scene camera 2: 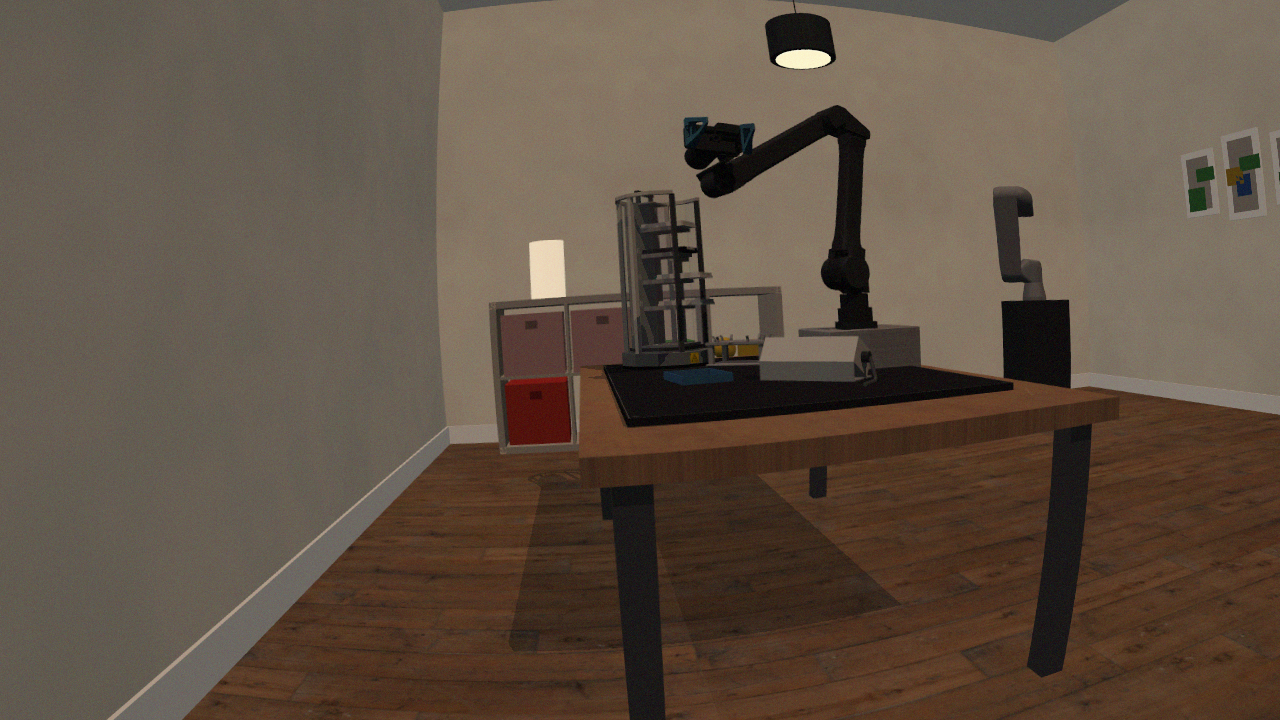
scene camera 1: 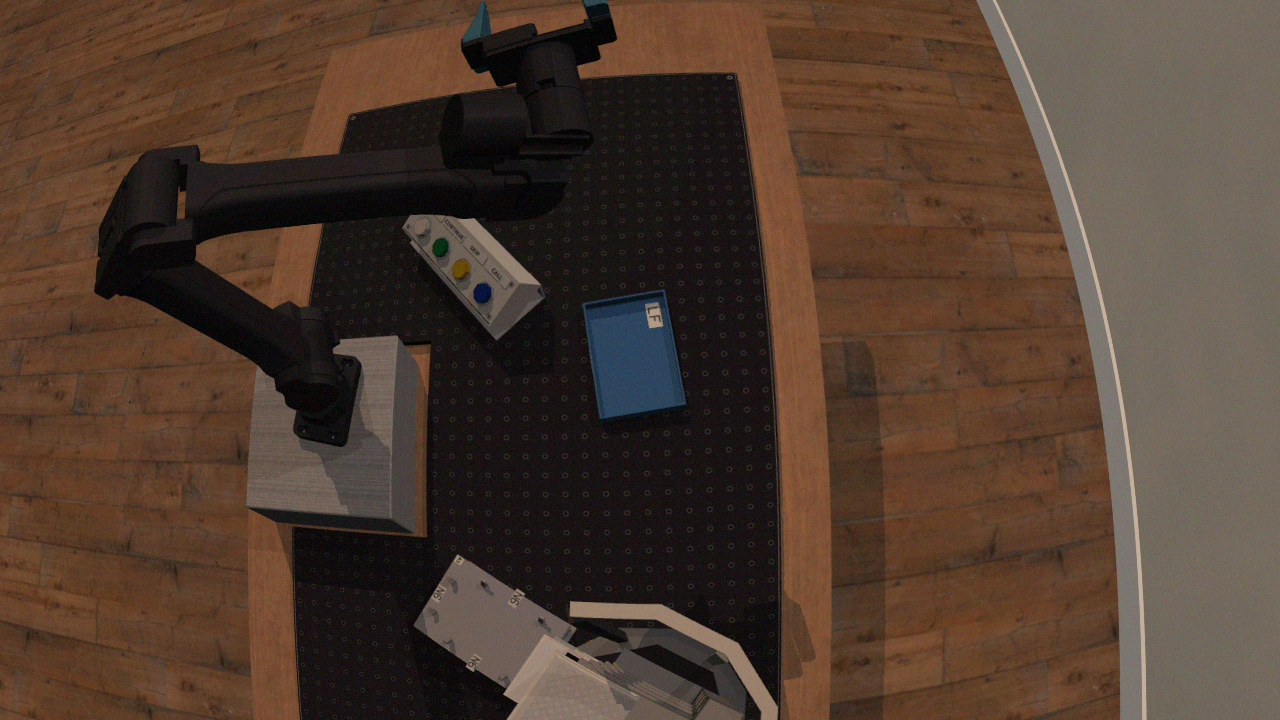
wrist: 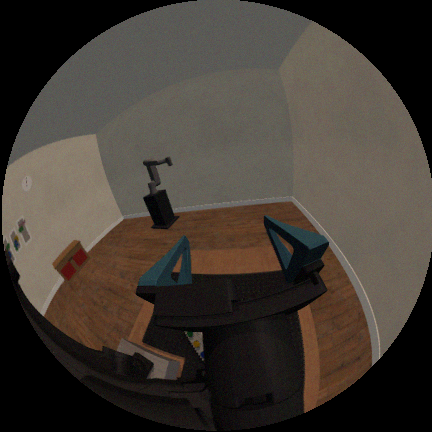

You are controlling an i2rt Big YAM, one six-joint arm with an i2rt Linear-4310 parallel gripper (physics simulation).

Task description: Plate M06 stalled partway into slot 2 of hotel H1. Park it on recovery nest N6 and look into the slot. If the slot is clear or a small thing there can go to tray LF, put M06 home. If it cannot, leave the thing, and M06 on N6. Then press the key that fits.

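Places are measured from the arm's base along level axes (x ahead, y left, z up), in metres.
Pixels of known places: gripper, fingertip midpoint: point(scene camera 2: 731, 122) point(wrist: 224, 229); arm's base, origin of the base link: point(scene camera 2: 856, 328) point(scene camera 1: 328, 400) point(wrist: 139, 367).
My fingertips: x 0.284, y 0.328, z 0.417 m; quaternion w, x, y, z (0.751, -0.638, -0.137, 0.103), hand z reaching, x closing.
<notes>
For each thing: its middle in the pictures, then the offset to it from my fingertips.
- Hotel H1, body centre: point(scene camera 2: 663, 276) dy -0.669, dx +0.177, dz -0.262 m
- grey recovery nest N6, body centre: point(scene camera 1: 492, 628) point(scene camera 2: 742, 349) dy -0.578, dx -0.022, dz -0.466 m
- blue tray LF, body centre: point(scene camera 1: 633, 355) point(scene camera 2: 697, 376) dy -0.192, dx +0.100, dz -0.495 m
- sloped key box, body centre: point(scene camera 1: 466, 254) point(scene camera 2: 815, 357) point(wrist: 199, 336) dy -0.086, dx -0.140, dz -0.462 m
My gripper point(scene camera 1: 539, 7) point(scene camera 2: 721, 125) point(wrist: 224, 229) is open and empty, high above the table's far end in scene camera 1, away from the hotel, nest, tray and keys. Hotel H1 point(scene camera 1: 662, 613) point(scene camera 2: 629, 277) is a tall open rack holding several levels; I cannot tell which plate is M06 or see inside slot 2. The grey recovery nest N6 point(scene camera 1: 492, 617) beside it shows its bare top and small pins. The blue tray LF point(scene camera 1: 635, 367) point(scene camera 2: 698, 376) is empty. The sloped key box point(scene camera 1: 523, 300) point(scene camera 2: 810, 358) has white, green point(scene camera 1: 440, 247), yellow point(scene camera 1: 460, 268) and blue point(scene camera 1: 482, 292) keys.
The arm's grey base block point(scene camera 1: 331, 483) point(scene camera 2: 899, 344) stands at the table's side. The arm's forearm point(scene camera 1: 358, 188) passes over the end of the key box. A second small arm on a black pedestal point(scene camera 2: 1035, 340) point(wrist: 160, 207) stands off the table. A shelf unit point(scene camera 2: 495, 376) stands behind.
</notes>
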